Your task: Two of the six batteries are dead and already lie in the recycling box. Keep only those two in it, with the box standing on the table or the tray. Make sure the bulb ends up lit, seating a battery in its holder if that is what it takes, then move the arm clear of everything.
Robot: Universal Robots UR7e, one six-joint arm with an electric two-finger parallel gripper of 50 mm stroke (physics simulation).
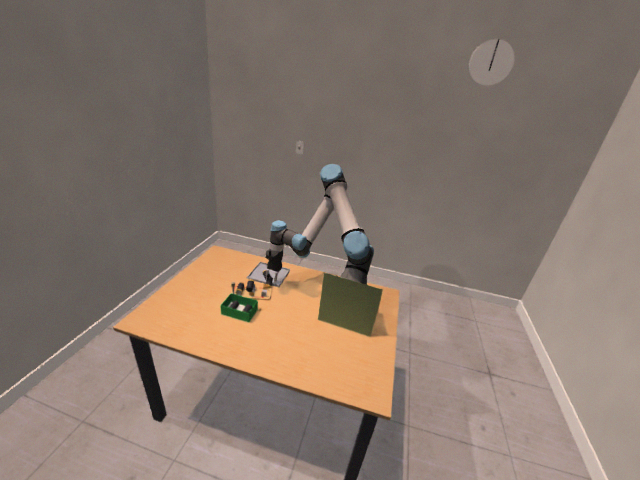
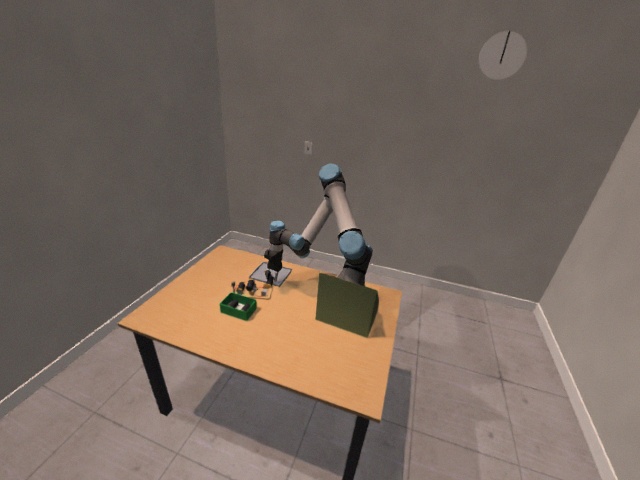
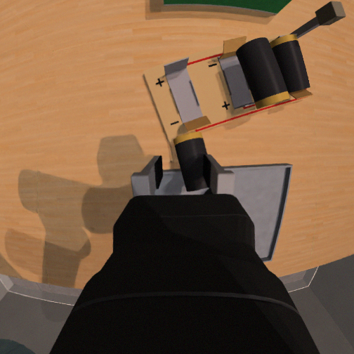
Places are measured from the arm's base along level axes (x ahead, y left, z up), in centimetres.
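Pixels of known places: gripper, between the fingertips: (image 1: 271, 280) (image 2: 271, 279); arm's base, origin of its link: (image 1: 351, 288) (image 2: 348, 288).
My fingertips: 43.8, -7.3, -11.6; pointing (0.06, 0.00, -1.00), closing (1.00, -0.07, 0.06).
Observation:
For each thing: its middle in the pictures, then the offset to it from my fingertips, as dx, dy, dz.
- green recycling box, middle of its body: (image 1: 239, 307) (image 2: 238, 306) +7.7, +23.9, -2.0
- grey tray, middle of its body: (image 1: 269, 273) (image 2: 271, 273) +5.4, -11.0, -4.4
My gripper (image 1: 272, 279) (image 2: 273, 279) (image 3: 182, 165) is open. A black battery with a gold end (image 3: 191, 161) stands tilted between its parted fingers, nearer the right one, by the near edge of the holder board (image 3: 206, 95). The left cradle (image 3: 185, 96) on the board is empty. A thick black battery (image 3: 262, 72) and a thinner one (image 3: 292, 65) lie side by side at the board's right part. The green recycling box (image 1: 235, 314) (image 2: 234, 312) (image 3: 225, 4) stands on the table with two dark batteries inside. I cannot make out the bulb or whether it is lit.
The grey tray (image 1: 256, 273) (image 2: 259, 273) (image 3: 267, 215) lies under and beside the gripper. A lever with a square knob (image 3: 330, 13) sticks out past the board's far right. A tall dark green panel (image 1: 349, 303) (image 2: 346, 303) stands on the table near the arm's base.

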